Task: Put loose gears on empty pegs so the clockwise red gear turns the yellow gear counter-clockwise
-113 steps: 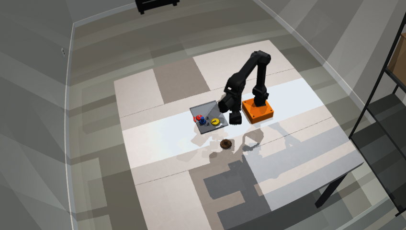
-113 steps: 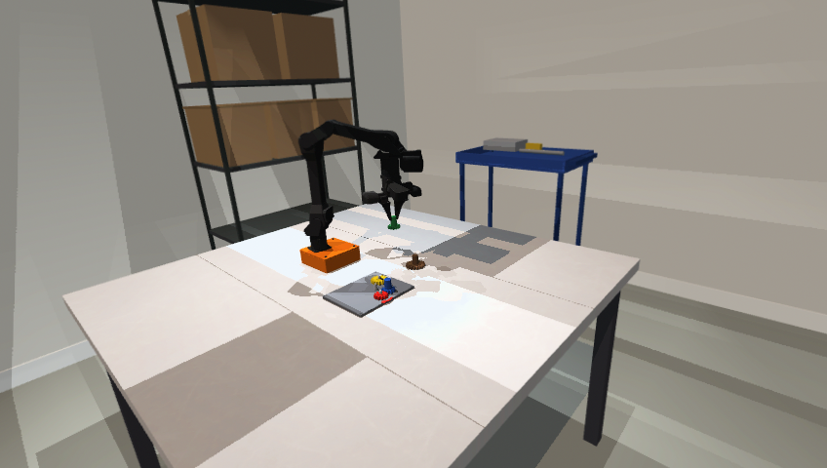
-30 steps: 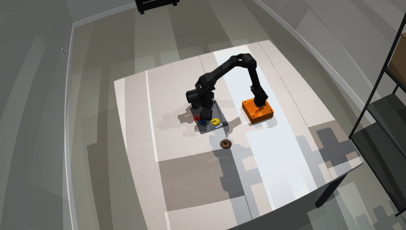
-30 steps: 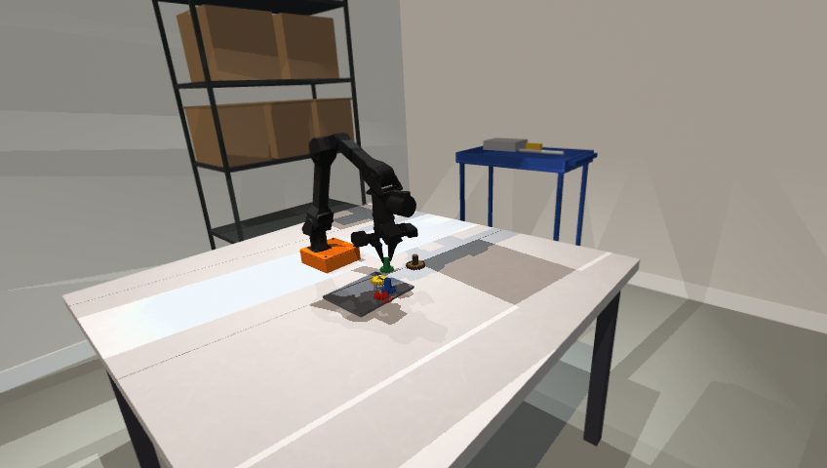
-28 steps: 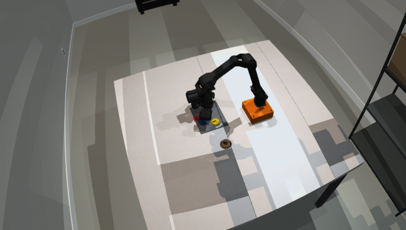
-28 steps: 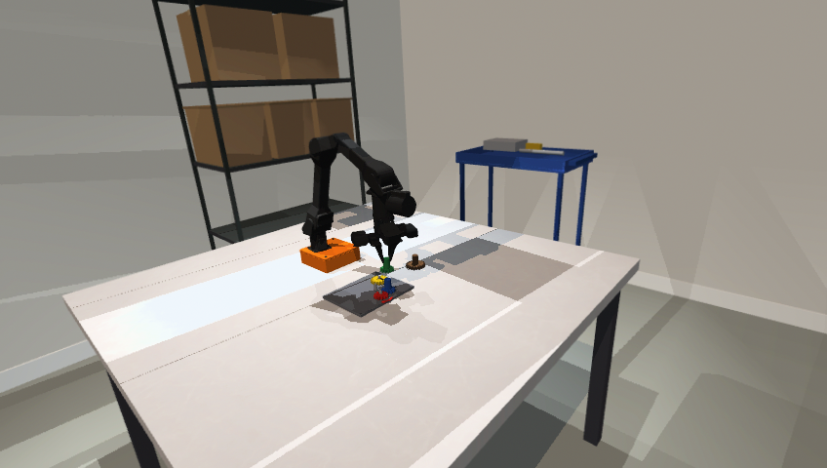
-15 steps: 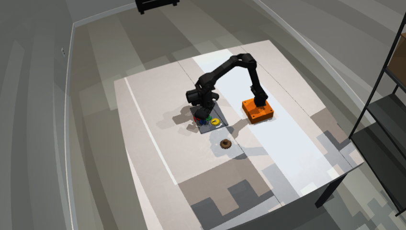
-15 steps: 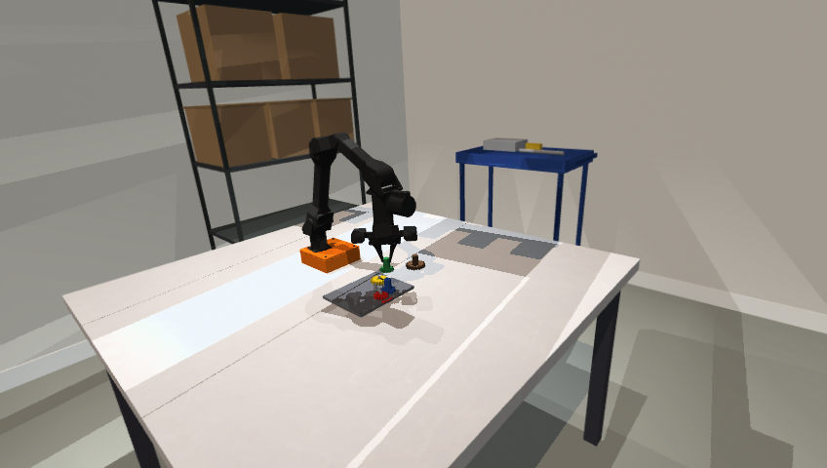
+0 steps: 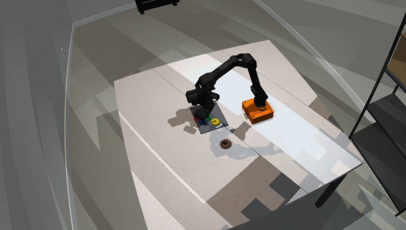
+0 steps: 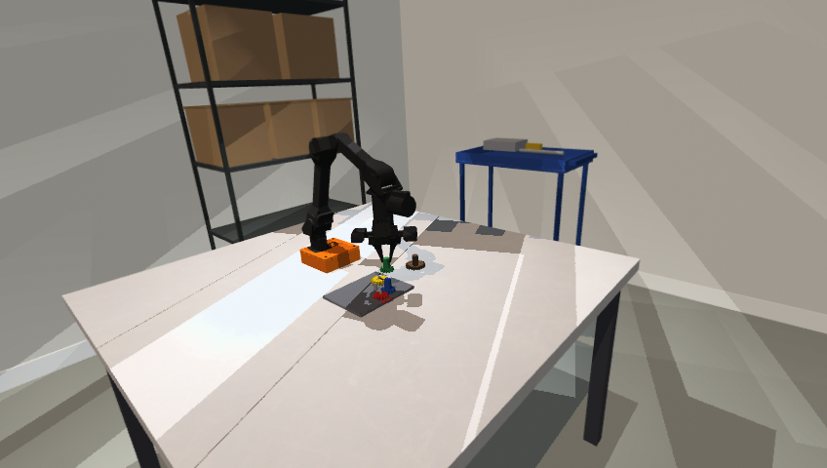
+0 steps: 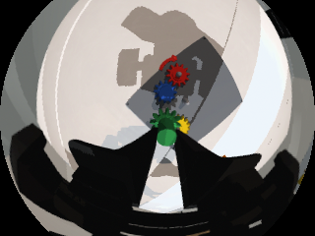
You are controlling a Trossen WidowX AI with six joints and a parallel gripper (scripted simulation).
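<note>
My gripper tip is now 3 cm short of the blue gear, 2 cm to the left of it and 6 cm above it. Round my gripper tip: red gear (4 cm ahead, 6 cm to the right, 7 cm below); green gear (1 cm below); yellow gear (4 cm behind, 7 cm below).
</note>
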